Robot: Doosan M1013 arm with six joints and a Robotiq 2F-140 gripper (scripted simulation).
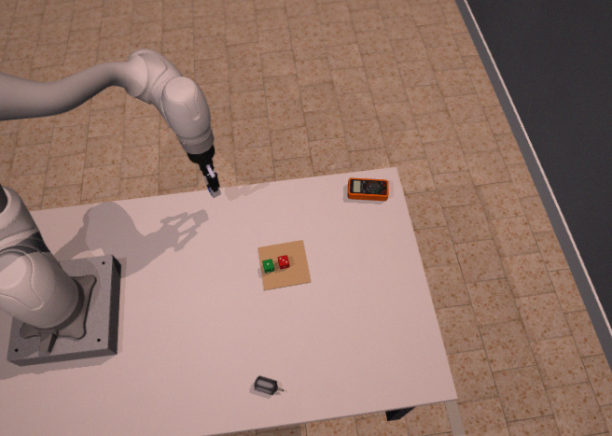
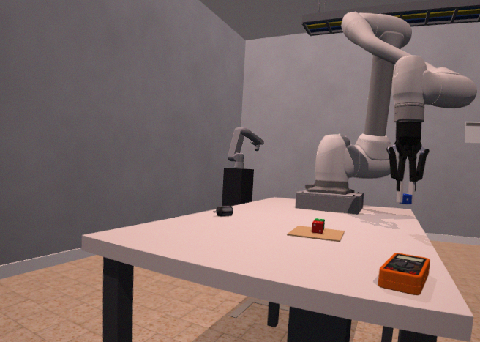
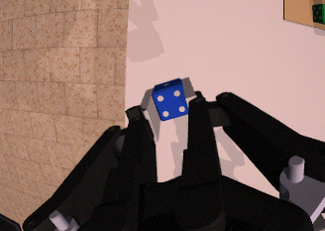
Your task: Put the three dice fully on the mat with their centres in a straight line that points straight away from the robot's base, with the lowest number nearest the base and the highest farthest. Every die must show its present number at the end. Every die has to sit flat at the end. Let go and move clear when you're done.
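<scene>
The red die is 21 cm to the right of my hand, 21 cm ahead of it and 11 cm below it. From my hand the other things lie so: green die 22 cm to the right, 17 cm ahead, 11 cm below; then tan mat 21 cm to the right, 21 cm ahead, 12 cm below; then blue die 2 cm below.
</scene>
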